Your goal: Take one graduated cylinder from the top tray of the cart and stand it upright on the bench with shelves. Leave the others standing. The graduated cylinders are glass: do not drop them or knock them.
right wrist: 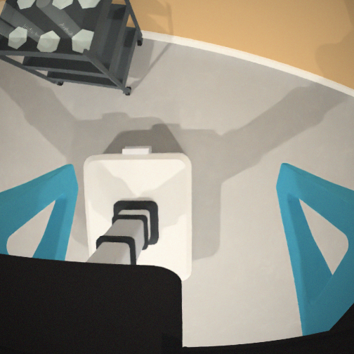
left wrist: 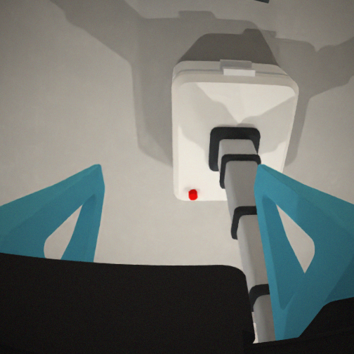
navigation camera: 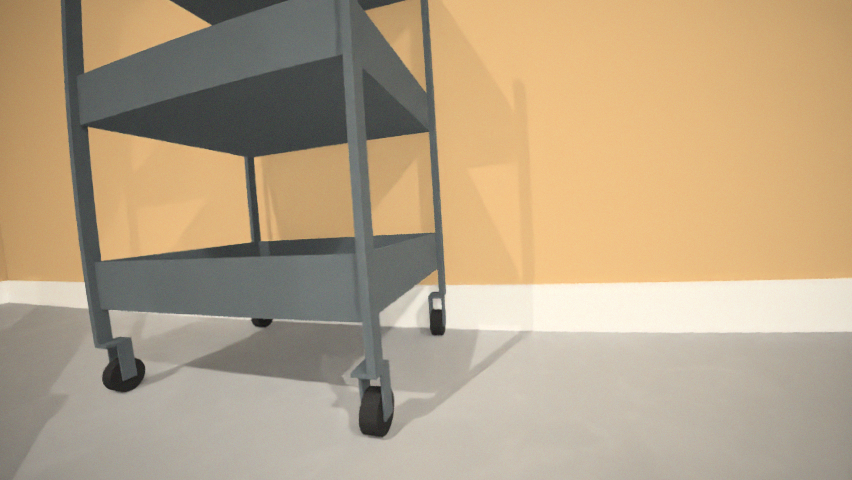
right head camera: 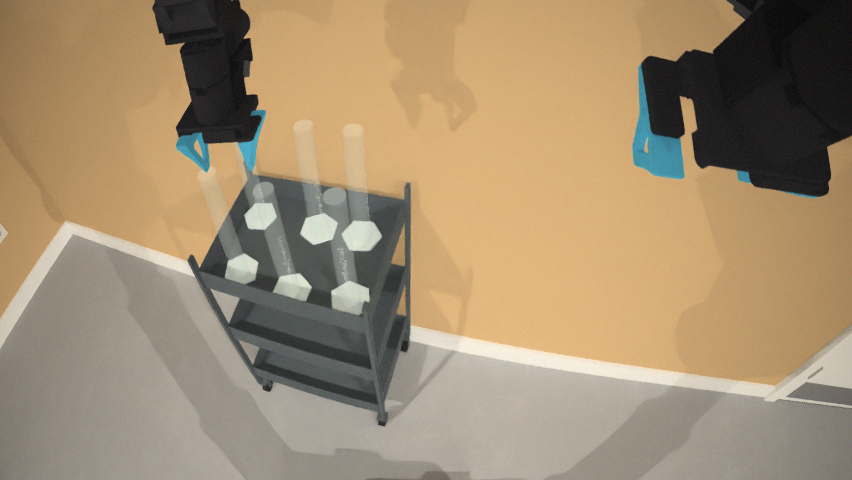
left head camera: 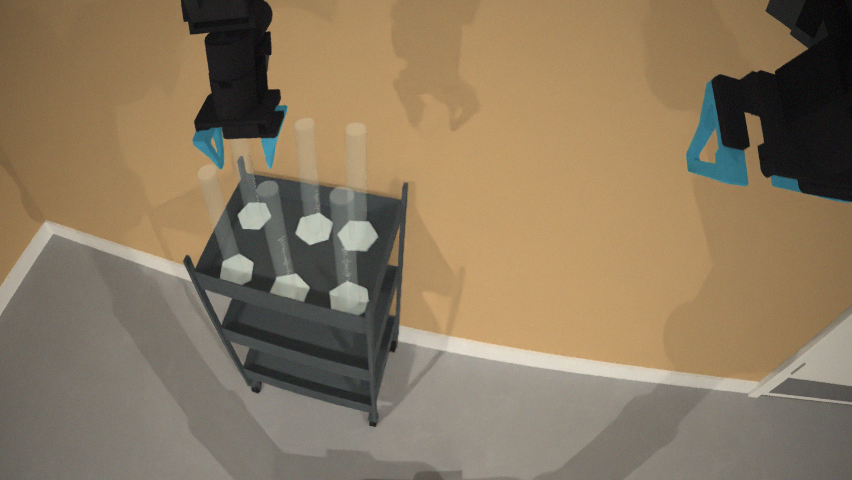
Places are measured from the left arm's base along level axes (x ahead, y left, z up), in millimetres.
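Where they show: left gripper, fingertip midpoint: (right head camera: pixel 229 168) (left head camera: pixel 246 165); right gripper, fingertip midpoint: (right head camera: pixel 690 163) (left head camera: pixel 733 170).
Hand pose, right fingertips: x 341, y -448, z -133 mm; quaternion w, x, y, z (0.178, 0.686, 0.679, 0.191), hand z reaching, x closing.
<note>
After its pixels a point has its place.
Several clear graduated cylinders with pale hexagonal bases stand upright in two rows on the top tray of the dark grey cart (left head camera: pixel 250 290) @[x 709, y 114, z -882 mm] (right head camera: pixel 256 290) @[x 708, y 103, z -882 mm] (right wrist: pixel 107 73) (navigation camera: pixel 226 286) @[x 690, y 23, z -1436 mm]. The back-left cylinder (left head camera: pixel 254 215) @[x 954, y 153, z -914 mm] (right head camera: pixel 260 215) @[x 972, y 161, z -935 mm] is partly hidden by my left gripper (left head camera: pixel 245 166) @[x 582, y 1, z -386 mm] (right head camera: pixel 228 169) @[x 582, y 1, z -386 mm] (left wrist: pixel 180 169), which is partly open and empty. It points down, nearer the head cameras than the cylinder tops. The front-left cylinder (left head camera: pixel 237 269) @[x 781, y 165, z -907 mm] (right head camera: pixel 241 268) @[x 781, y 164, z -905 mm] stands just below it in the picture. My right gripper (left head camera: pixel 754 178) @[x 341, y -448, z -132 mm] (right head camera: pixel 703 172) @[x 341, y -448, z -132 mm] (right wrist: pixel 176 174) is wide open and empty, far right of the cart. The bench with shelves does not show.
An orange wall (left head camera: pixel 566 208) @[x 919, y -602, z -816 mm] (navigation camera: pixel 655 149) @[x 916, y -617, z -1276 mm] with a white baseboard stands close behind the cart. A white panel (left head camera: pixel 828 360) @[x 596, y -1896, z -1238 mm] (right head camera: pixel 834 366) @[x 608, y -1844, z -1264 mm] shows at the right edge. My white base (left wrist: pixel 200 110) (right wrist: pixel 175 180) and grey column (left wrist: pixel 242 180) (right wrist: pixel 117 247) show in the wrist views.
</note>
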